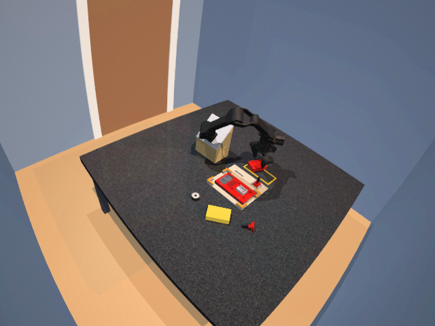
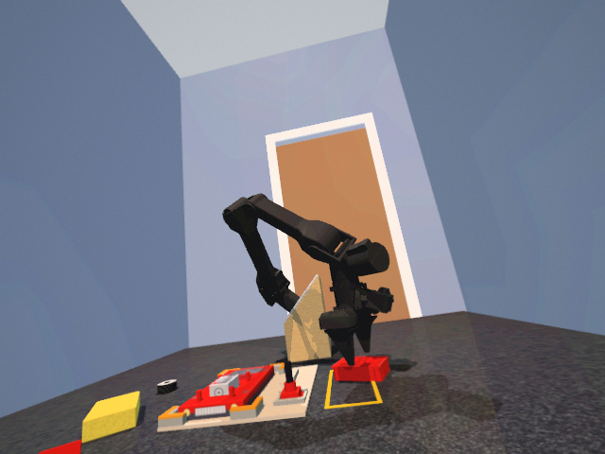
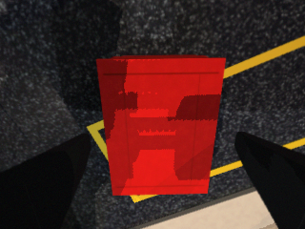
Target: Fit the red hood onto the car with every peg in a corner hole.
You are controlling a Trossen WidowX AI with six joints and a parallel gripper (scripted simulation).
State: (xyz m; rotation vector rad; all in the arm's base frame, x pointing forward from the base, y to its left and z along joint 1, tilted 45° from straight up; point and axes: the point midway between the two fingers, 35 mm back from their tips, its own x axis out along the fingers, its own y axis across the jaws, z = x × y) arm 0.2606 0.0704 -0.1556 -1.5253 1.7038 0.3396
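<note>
The red hood is 1 cm below my gripper tip. Also, from my gripper tip: grey engine block: 9 cm ahead, 24 cm to the right, 1 cm below; then small wheel: 4 cm behind, 45 cm to the right, 2 cm below; then cream jig: 4 cm ahead, 22 cm to the right, 2 cm below.
</note>
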